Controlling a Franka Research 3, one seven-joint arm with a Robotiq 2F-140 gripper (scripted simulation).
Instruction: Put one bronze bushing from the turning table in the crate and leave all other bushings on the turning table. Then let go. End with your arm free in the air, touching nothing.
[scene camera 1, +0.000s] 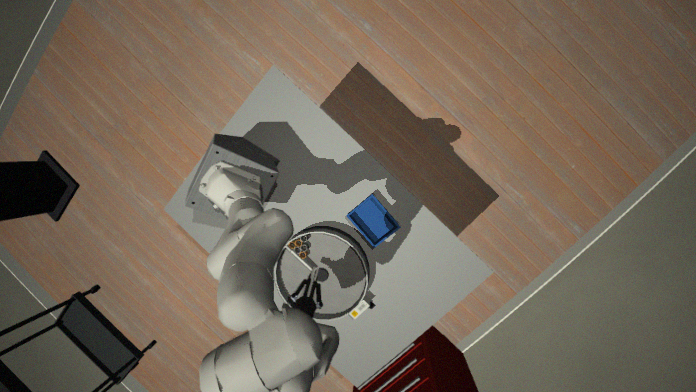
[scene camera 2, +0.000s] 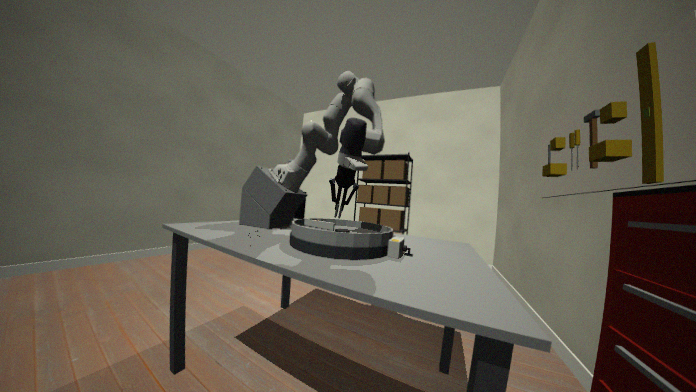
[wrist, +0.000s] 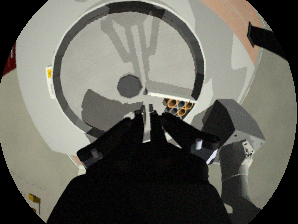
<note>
In view: my gripper (scene camera 2: 337, 216), a blue crate (scene camera 1: 370, 217) and a round grey turning table (wrist: 107, 65).
My gripper is seen too in the wrist view (wrist: 147, 110).
</note>
